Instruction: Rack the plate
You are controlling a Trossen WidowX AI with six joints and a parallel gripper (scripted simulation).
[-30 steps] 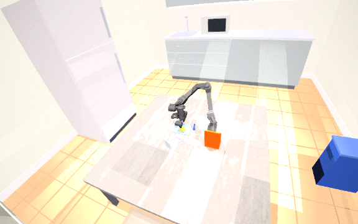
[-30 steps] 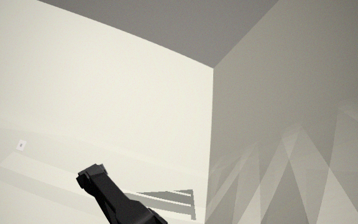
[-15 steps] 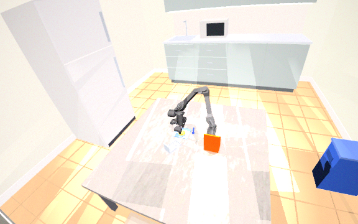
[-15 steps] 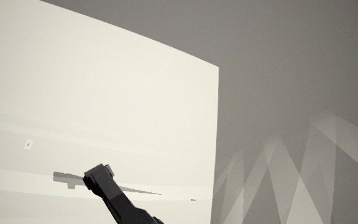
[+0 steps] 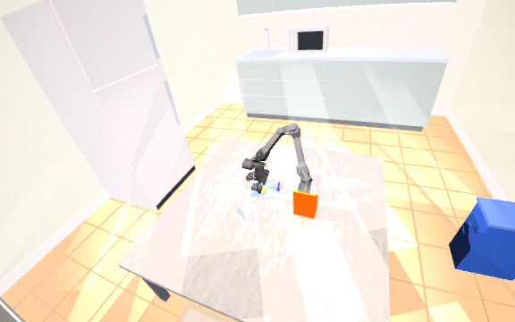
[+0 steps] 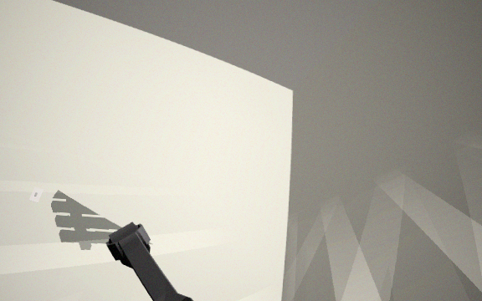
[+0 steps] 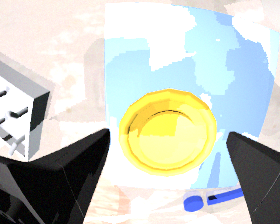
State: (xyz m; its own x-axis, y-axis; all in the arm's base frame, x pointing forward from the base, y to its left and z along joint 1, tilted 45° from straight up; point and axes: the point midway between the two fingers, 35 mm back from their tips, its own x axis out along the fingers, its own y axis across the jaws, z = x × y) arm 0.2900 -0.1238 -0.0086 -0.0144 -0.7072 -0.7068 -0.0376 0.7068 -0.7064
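The plate is right at my gripper tip. From my gripper tip the other things lie so: dish rack 17 cm to the left, 2 cm ahead.
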